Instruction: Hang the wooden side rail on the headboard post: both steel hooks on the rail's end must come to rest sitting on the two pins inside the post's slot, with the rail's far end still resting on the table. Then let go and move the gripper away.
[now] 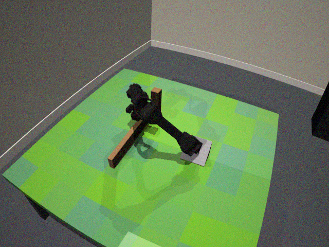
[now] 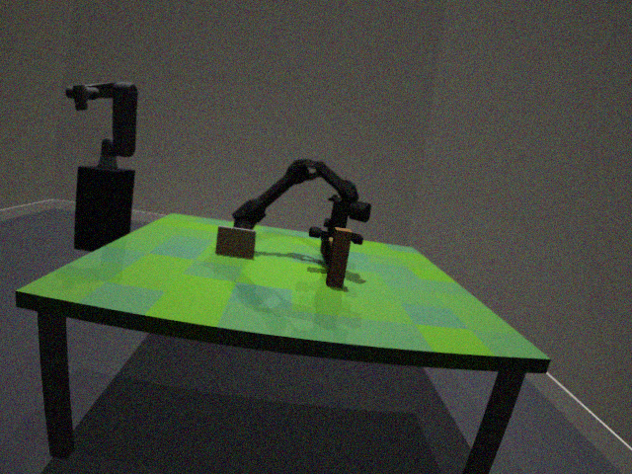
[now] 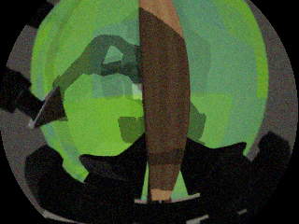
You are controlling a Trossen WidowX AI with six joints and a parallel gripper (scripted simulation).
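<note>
Now: the headboard post 1 cm ahead of my gripper tip, 16 cm to the right of it and 4 cm above it.
</note>
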